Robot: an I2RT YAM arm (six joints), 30 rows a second.
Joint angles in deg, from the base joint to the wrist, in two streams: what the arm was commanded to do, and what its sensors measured. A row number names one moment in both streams.
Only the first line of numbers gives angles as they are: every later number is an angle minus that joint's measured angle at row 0.
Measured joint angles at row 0:
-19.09 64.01 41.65 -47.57 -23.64 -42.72
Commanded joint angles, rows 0 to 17:
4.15 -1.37 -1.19 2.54 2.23 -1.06
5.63 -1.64 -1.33 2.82 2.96 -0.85
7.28 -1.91 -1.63 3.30 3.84 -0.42
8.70 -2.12 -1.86 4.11 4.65 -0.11
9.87 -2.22 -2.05 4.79 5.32 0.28
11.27 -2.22 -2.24 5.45 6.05 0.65
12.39 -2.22 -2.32 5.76 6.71 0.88
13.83 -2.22 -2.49 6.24 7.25 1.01
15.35 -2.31 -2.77 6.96 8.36 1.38
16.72 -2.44 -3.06 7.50 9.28 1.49
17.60 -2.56 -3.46 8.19 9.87 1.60
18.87 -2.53 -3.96 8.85 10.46 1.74
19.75 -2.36 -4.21 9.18 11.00 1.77
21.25 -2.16 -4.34 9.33 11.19 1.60
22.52 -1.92 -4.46 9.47 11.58 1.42
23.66 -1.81 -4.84 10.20 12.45 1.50
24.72 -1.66 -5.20 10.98 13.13 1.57
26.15 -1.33 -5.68 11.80 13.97 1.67
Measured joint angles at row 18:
23.98 -1.82 -4.85 8.98 11.43 0.90
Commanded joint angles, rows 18 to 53:
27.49 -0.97 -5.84 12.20 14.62 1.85
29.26 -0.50 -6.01 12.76 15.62 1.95
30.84 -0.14 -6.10 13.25 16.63 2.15
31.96 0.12 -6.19 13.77 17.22 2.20
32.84 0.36 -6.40 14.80 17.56 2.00
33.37 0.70 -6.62 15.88 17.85 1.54
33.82 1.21 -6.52 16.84 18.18 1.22
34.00 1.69 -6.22 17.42 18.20 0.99
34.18 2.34 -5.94 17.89 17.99 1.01
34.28 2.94 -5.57 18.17 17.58 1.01
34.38 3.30 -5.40 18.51 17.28 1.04
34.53 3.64 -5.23 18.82 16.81 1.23
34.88 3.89 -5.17 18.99 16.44 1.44
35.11 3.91 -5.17 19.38 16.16 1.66
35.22 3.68 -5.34 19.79 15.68 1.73
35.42 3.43 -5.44 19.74 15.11 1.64
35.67 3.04 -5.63 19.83 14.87 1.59
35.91 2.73 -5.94 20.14 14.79 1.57
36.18 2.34 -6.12 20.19 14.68 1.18
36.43 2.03 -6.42 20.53 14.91 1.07
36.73 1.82 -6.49 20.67 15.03 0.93
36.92 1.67 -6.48 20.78 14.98 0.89
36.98 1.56 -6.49 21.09 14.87 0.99
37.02 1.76 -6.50 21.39 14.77 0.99
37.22 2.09 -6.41 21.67 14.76 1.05
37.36 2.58 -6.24 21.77 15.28 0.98
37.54 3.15 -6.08 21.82 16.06 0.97
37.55 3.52 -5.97 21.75 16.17 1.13
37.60 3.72 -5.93 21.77 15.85 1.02
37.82 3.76 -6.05 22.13 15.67 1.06
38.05 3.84 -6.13 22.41 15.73 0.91
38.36 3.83 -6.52 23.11 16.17 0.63
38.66 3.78 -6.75 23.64 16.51 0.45
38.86 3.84 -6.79 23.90 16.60 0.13
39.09 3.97 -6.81 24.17 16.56 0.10
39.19 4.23 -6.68 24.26 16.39 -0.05
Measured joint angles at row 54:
38.77 3.84 -6.65 22.55 16.55 0.81
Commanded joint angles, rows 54 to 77:
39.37 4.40 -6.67 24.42 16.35 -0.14
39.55 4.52 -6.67 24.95 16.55 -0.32
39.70 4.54 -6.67 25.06 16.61 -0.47
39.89 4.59 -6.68 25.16 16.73 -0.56
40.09 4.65 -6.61 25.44 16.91 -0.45
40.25 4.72 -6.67 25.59 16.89 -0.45
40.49 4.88 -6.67 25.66 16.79 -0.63
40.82 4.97 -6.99 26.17 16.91 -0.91
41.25 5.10 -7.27 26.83 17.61 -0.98
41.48 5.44 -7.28 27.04 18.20 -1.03
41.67 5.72 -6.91 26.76 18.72 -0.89
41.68 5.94 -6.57 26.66 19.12 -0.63
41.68 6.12 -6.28 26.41 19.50 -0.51
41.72 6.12 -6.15 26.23 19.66 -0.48
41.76 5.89 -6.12 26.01 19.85 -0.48
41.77 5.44 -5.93 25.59 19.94 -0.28
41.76 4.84 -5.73 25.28 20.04 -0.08
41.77 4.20 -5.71 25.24 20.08 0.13
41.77 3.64 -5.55 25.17 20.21 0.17
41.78 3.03 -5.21 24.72 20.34 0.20
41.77 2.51 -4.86 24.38 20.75 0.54
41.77 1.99 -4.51 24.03 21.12 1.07
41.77 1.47 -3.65 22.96 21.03 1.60
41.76 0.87 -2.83 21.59 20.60 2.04
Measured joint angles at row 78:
41.64 2.10 -4.50 23.91 20.55 0.53
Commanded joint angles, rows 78 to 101:
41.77 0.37 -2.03 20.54 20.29 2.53
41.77 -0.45 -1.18 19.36 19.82 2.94
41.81 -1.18 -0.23 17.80 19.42 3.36
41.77 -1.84 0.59 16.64 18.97 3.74
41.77 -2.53 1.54 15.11 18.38 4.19
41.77 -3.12 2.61 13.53 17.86 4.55
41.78 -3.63 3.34 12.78 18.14 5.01
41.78 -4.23 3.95 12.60 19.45 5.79
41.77 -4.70 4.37 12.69 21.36 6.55
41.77 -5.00 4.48 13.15 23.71 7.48
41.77 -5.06 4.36 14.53 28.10 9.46
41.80 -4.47 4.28 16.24 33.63 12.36
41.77 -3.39 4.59 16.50 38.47 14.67
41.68 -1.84 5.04 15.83 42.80 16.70
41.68 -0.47 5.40 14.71 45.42 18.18
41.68 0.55 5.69 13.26 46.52 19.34
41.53 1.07 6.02 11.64 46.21 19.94
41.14 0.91 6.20 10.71 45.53 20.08
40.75 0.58 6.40 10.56 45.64 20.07
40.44 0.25 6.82 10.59 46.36 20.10
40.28 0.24 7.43 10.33 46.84 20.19
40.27 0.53 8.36 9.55 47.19 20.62
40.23 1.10 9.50 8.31 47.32 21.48
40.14 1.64 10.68 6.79 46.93 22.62
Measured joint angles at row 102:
40.30 0.83 8.44 10.14 44.52 18.62
